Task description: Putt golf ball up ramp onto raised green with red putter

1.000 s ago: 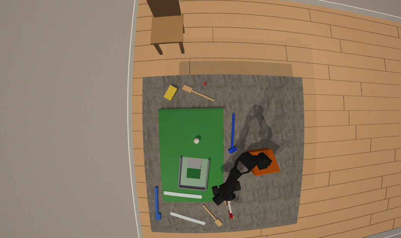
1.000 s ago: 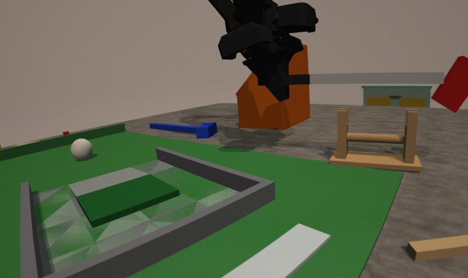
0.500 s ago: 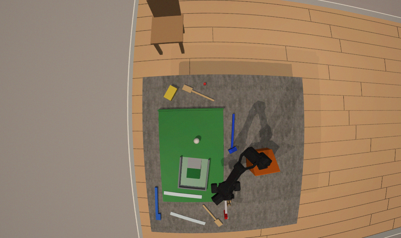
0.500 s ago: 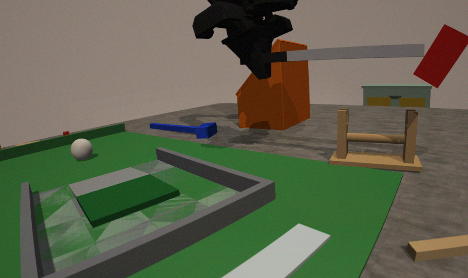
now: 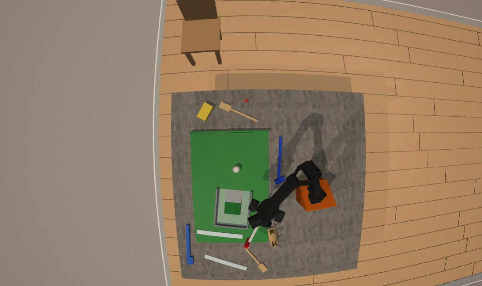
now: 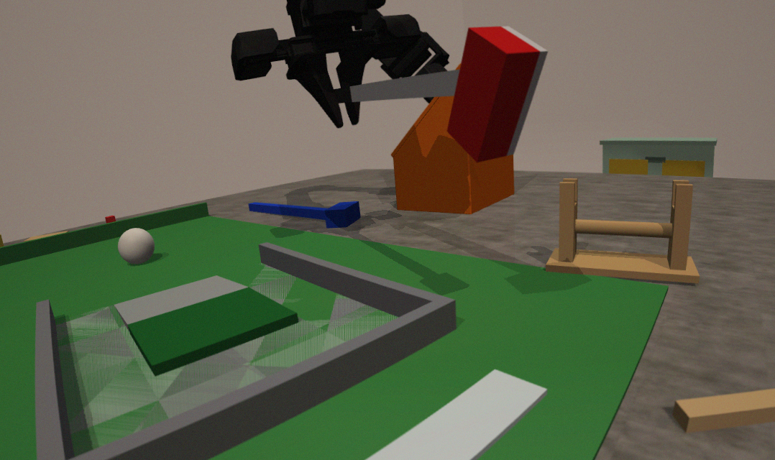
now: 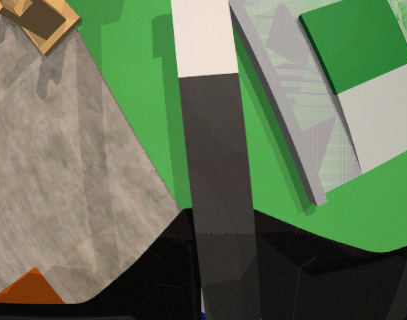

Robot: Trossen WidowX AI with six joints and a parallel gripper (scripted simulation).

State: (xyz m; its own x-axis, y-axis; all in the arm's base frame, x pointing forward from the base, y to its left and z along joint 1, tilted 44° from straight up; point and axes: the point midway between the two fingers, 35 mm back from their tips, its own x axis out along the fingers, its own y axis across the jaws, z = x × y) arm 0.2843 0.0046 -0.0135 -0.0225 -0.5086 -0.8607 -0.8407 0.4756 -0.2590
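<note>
My gripper tip is 14 cm past the blue putter, 24 cm to the left of it and 12 cm above it. The rest, counted from my gripper tip: wooden stand 4 cm behind, 25 cm to the left, 10 cm below; white golf ball 13 cm ahead, 23 cm to the right, 11 cm below; green mat 19 cm ahead, 11 cm to the right, 13 cm below.
</note>
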